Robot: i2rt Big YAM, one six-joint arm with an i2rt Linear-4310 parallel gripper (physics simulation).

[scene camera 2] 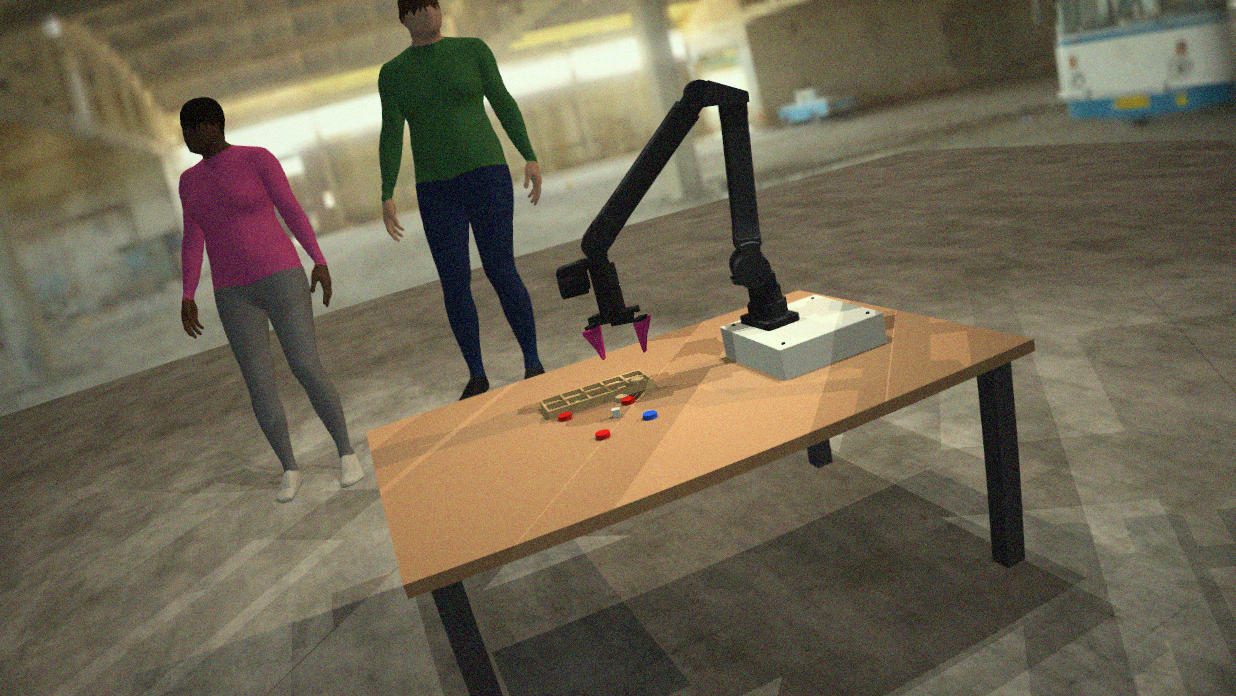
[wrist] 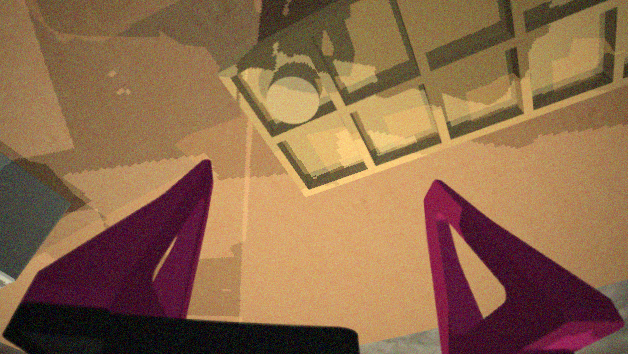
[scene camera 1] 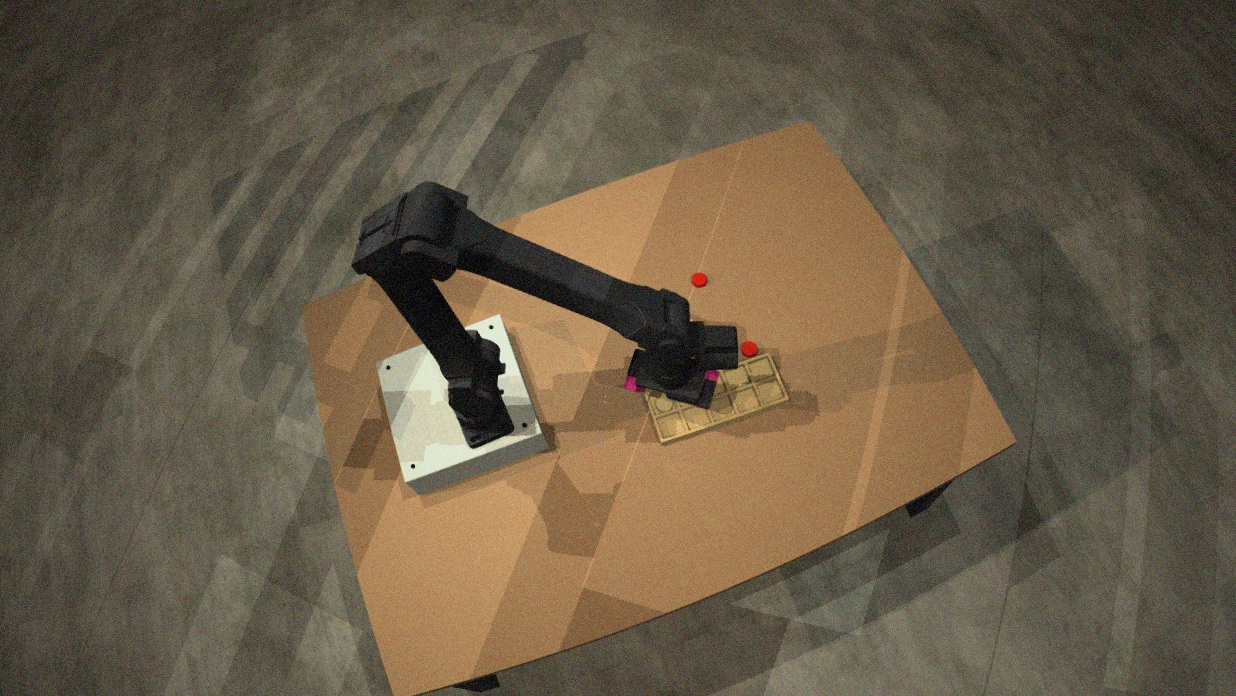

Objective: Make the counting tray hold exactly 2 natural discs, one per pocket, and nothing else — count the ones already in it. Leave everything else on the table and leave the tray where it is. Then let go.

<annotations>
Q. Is my gripper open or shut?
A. Open.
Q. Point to a wooden counting tray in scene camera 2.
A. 578,399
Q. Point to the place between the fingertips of my gripper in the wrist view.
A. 324,180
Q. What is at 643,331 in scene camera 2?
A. My gripper.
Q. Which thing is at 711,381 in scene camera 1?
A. My gripper.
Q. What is my gripper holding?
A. Nothing.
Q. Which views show the wooden counting tray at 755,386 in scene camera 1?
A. Scene camera 2, the wrist view and scene camera 1: all of them.
</annotations>
